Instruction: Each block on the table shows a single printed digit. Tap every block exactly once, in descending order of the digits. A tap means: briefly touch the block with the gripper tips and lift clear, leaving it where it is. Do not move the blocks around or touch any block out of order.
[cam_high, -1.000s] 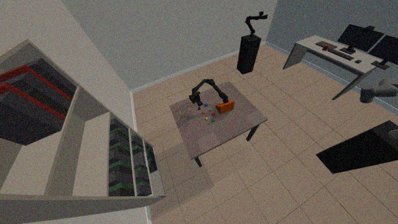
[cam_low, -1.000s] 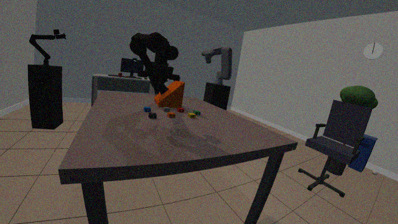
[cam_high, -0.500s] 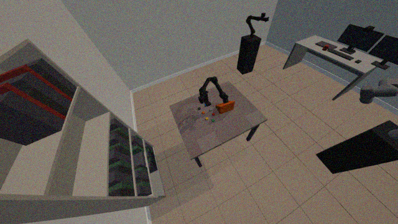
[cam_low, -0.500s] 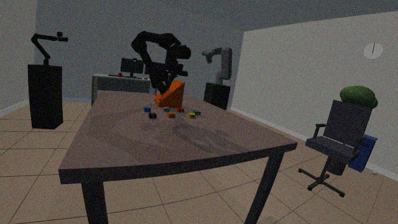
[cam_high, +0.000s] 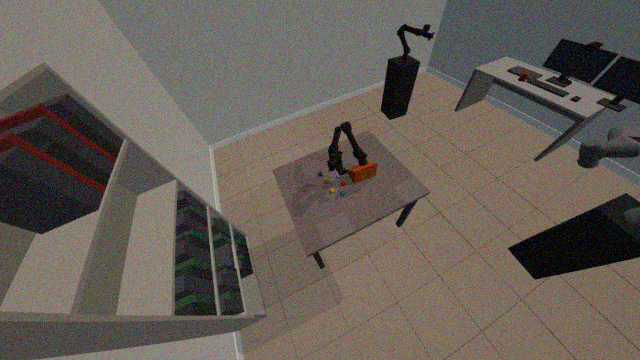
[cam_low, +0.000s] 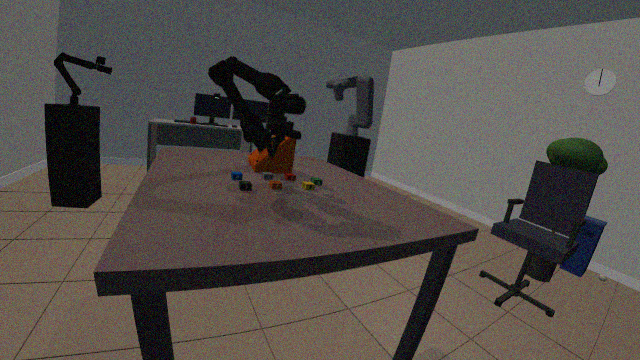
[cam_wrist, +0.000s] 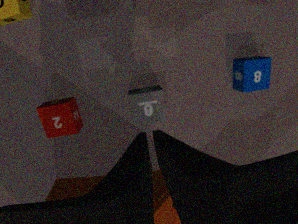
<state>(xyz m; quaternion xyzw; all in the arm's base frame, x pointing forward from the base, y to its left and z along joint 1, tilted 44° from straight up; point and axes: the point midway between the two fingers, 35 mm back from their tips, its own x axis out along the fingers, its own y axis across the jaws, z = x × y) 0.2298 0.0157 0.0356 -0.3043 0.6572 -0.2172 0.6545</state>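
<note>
Right now the grey block is 70 mm below my gripper tip. From my gripper tip the other things lie so: red block: 10 mm behind, 80 mm to the left, 70 mm below; then orange block: 110 mm ahead, 70 mm below; then blue block: 30 mm ahead, 110 mm to the right, 70 mm below.
</note>
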